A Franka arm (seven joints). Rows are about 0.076 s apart.
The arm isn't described. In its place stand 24 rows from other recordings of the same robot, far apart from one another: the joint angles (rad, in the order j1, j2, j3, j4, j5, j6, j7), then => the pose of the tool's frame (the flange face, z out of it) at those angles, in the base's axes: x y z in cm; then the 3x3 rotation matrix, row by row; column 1 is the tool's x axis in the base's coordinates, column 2 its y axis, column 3 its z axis.
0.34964 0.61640 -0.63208 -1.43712 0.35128 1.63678 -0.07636 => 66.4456 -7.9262 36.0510; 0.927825 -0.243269 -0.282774; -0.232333 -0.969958 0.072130; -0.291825 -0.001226 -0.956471
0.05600 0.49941 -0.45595 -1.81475 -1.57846 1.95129 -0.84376 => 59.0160 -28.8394 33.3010; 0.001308 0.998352 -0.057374; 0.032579 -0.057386 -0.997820; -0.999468 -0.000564 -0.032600
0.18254 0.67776 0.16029 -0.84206 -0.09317 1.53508 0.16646 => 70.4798 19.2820 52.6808; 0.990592 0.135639 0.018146; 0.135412 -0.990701 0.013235; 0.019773 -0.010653 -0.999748
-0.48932 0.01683 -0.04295 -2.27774 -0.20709 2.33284 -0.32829 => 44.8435 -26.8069 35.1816; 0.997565 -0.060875 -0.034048; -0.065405 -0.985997 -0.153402; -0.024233 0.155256 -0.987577
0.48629 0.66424 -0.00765 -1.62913 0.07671 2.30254 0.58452 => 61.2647 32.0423 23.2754; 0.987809 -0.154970 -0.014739; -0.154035 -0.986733 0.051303; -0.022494 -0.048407 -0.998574
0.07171 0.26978 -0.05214 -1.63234 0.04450 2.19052 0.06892 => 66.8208 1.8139 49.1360; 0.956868 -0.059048 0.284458; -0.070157 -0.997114 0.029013; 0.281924 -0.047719 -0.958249
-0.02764 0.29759 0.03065 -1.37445 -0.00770 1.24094 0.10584 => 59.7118 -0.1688 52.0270; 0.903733 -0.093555 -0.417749; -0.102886 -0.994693 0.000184; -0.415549 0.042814 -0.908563
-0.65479 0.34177 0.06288 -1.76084 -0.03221 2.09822 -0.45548 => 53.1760 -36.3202 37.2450; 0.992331 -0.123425 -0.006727; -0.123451 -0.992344 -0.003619; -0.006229 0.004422 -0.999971
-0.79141 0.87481 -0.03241 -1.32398 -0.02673 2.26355 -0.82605 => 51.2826 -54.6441 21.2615; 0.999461 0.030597 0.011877; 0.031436 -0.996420 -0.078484; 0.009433 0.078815 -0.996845
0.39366 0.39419 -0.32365 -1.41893 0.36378 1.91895 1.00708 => 67.9806 10.9275 49.6850; 0.540578 -0.833148 0.116792; -0.830810 -0.506823 0.229968; -0.132405 -0.221347 -0.966165
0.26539 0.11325 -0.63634 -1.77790 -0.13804 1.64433 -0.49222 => 52.5356 -20.6430 48.3737; 0.948528 0.151777 -0.277955; 0.125804 -0.986036 -0.109115; -0.290634 0.068531 -0.954377
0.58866 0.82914 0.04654 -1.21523 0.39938 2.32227 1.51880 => 63.2394 46.1325 30.7114; 0.431367 -0.900055 0.061840; -0.824725 -0.365620 0.431451; -0.365719 -0.237115 -0.900014
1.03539 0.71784 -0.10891 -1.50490 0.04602 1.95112 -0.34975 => 39.8578 55.3086 22.4782; 0.278389 0.951361 -0.131957; 0.924653 -0.302634 -0.231147; -0.259839 -0.057666 -0.963929
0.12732 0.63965 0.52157 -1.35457 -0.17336 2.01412 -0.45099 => 63.1339 36.0652 39.2891; 0.485130 0.874441 0.001081; 0.861583 -0.478207 0.170271; 0.149409 -0.081673 -0.985397
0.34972 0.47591 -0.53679 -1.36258 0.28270 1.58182 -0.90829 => 66.4466 -2.9688 46.0778; 0.745722 0.641606 -0.179557; 0.660750 -0.746775 0.075741; -0.085492 -0.175124 -0.980828
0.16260 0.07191 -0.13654 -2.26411 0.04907 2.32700 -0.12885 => 52.5934 1.4703 32.8330; 0.992618 0.120988 -0.008428; 0.121167 -0.992300 0.025693; -0.005255 -0.026525 -0.999634
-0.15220 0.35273 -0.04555 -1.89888 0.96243 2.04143 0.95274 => 61.2719 -7.4823 31.8407; -0.060490 -0.983422 0.170944; -0.694209 0.164504 0.700722; -0.717227 -0.076284 -0.692652
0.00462 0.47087 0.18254 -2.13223 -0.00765 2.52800 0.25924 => 55.5361 10.6828 18.0867; 0.993172 -0.084610 -0.080313; -0.079461 -0.994698 0.065282; -0.085411 -0.058455 -0.994630
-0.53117 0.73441 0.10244 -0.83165 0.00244 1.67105 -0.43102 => 67.3123 -34.1910 50.0980; 0.991486 -0.026540 0.127477; -0.028833 -0.999453 0.016179; 0.126978 -0.019716 -0.991710
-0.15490 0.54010 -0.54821 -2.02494 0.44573 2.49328 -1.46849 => 46.2170 -38.5628 21.6442; 0.887328 0.460186 0.029628; 0.460989 -0.886846 -0.031514; 0.011773 0.041621 -0.999064
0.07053 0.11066 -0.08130 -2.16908 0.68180 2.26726 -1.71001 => 55.2599 1.0599 34.6896; 0.288838 0.951672 0.104367; 0.826470 -0.302882 0.474563; 0.483240 -0.050815 -0.874012
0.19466 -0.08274 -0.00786 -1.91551 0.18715 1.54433 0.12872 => 49.0284 11.3257 50.9214; 0.950734 0.013196 -0.309728; 0.056532 -0.989721 0.131362; -0.304811 -0.142400 -0.941707
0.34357 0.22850 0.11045 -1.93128 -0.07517 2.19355 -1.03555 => 54.9340 26.2041 37.4234; 0.042084 0.997938 0.048469; 0.999008 -0.041323 -0.016605; -0.014568 0.049120 -0.998687
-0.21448 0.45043 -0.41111 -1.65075 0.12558 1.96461 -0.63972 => 55.3865 -35.3758 36.0872; 0.993270 -0.012086 -0.115187; -0.011344 -0.999910 0.007094; -0.115262 -0.005740 -0.993319
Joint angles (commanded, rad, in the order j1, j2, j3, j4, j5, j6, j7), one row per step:
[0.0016 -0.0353 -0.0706 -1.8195 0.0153 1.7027 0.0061]
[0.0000 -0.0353 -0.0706 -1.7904 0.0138 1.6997 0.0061]
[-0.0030 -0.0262 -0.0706 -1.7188 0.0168 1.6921 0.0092]
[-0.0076 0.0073 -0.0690 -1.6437 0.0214 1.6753 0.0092]
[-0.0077 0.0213 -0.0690 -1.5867 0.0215 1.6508 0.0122]
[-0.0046 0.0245 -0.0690 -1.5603 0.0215 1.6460 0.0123]
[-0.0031 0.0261 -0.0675 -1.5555 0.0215 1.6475 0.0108]
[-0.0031 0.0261 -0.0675 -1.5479 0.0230 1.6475 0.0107]
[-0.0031 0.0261 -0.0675 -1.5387 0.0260 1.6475 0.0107]
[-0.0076 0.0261 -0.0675 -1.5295 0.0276 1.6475 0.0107]
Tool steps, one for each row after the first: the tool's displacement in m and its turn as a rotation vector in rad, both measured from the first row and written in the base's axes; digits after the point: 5 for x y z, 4 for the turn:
[0.00272 -0.00123 0.01353 -0.0033 -0.0259 -0.0013]
[0.01007 -0.00304 0.04205 -0.0050 -0.0808 -0.0080]
[0.02142 -0.00453 0.05789 -0.0047 -0.1058 -0.0112]
[0.02517 -0.00452 0.07507 -0.0069 -0.1242 -0.0137]
[0.02650 -0.00276 0.08546 -0.0081 -0.1425 -0.0105]
[0.02734 -0.00109 0.08699 -0.0083 -0.1472 -0.0061]
[0.02751 -0.00094 0.09064 -0.0073 -0.1549 -0.0061]
[0.02769 -0.00065 0.09506 -0.0049 -0.1643 -0.0063]
[0.02764 -0.00305 0.09948 -0.0043 -0.1736 -0.0108]

